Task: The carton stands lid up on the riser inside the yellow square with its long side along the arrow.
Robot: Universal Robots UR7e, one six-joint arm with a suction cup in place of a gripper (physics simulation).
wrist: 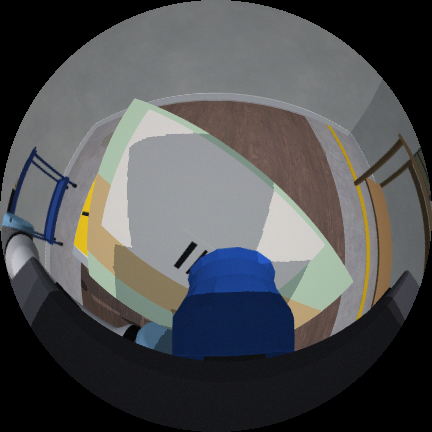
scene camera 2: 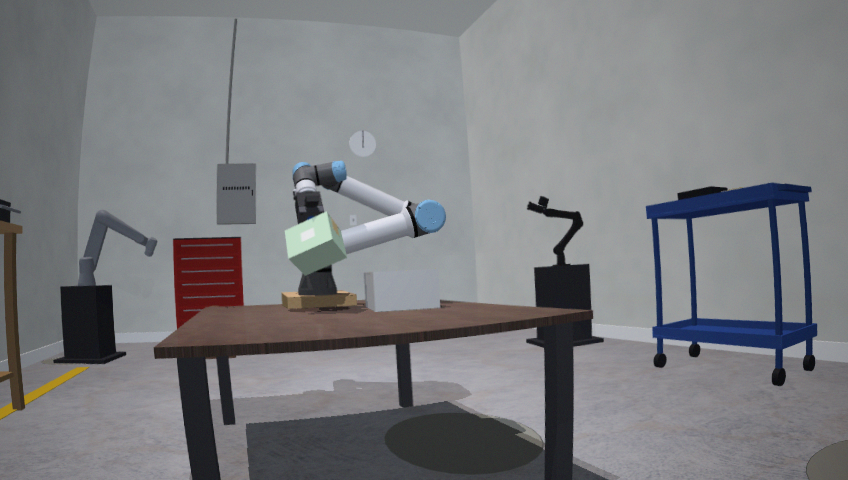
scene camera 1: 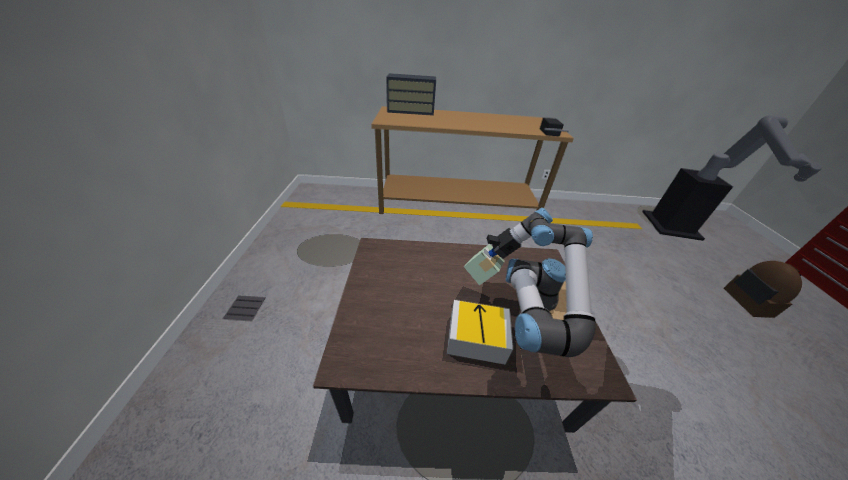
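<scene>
The pale green carton (scene camera 1: 479, 270) (scene camera 2: 315, 245) (wrist: 118, 145) hangs tilted in the air above the table, behind the riser in scene camera 1. My suction gripper (scene camera 1: 491, 253) (scene camera 2: 310, 220) (wrist: 231, 260) is shut on the carton, its blue cup against a face with a large white label and black bars. A tan tape band runs beside the label. The grey-white riser (scene camera 1: 479, 350) (scene camera 2: 405, 290) stands on the table, apart from the carton. Its top bears the yellow square (scene camera 1: 495, 324) (wrist: 84, 232) with a black arrow (scene camera 1: 481, 325) pointing towards the back in scene camera 1.
The brown table (scene camera 1: 392, 309) (scene camera 2: 380, 330) (wrist: 260, 130) carries the riser and the arm's wooden base block (scene camera 2: 295, 301). A wooden workbench (scene camera 1: 470, 123) stands behind it. A blue cart (scene camera 2: 731, 196), a red tool cabinet (scene camera 2: 208, 279) and another arm's black pedestal (scene camera 1: 687, 202) stand farther off.
</scene>
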